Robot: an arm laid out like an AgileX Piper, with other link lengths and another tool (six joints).
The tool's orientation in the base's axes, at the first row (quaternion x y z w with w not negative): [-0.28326 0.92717 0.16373 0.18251]
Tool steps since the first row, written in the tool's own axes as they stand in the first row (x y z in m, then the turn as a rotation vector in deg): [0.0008 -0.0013 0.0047 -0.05 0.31 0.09]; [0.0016 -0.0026 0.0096 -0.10 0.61 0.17]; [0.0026 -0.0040 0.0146 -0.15 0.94 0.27]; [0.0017 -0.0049 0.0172 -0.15 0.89 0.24]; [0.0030 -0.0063 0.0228 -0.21 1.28 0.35]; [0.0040 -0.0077 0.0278 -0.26 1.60 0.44]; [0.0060 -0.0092 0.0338 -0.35 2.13 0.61]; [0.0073 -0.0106 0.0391 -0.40 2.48 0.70]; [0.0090 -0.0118 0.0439 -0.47 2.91 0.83]
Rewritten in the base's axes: [0.0013 0.0005 -0.0047 -0.12 0.30 0.00]; [0.0026 0.0011 -0.0097 -0.24 0.60 0.02]; [0.0039 0.0016 -0.0148 -0.37 0.92 0.02]; [0.0058 0.0024 -0.0168 -0.35 0.87 0.03]; [0.0070 0.0029 -0.0226 -0.50 1.25 0.04]; [0.0082 0.0034 -0.0277 -0.63 1.56 0.05]; [0.0090 0.0037 -0.0342 -0.83 2.09 0.04]; [0.0102 0.0042 -0.0397 -0.97 2.42 0.05]; [0.0107 0.0044 -0.0449 -1.14 2.84 0.06]
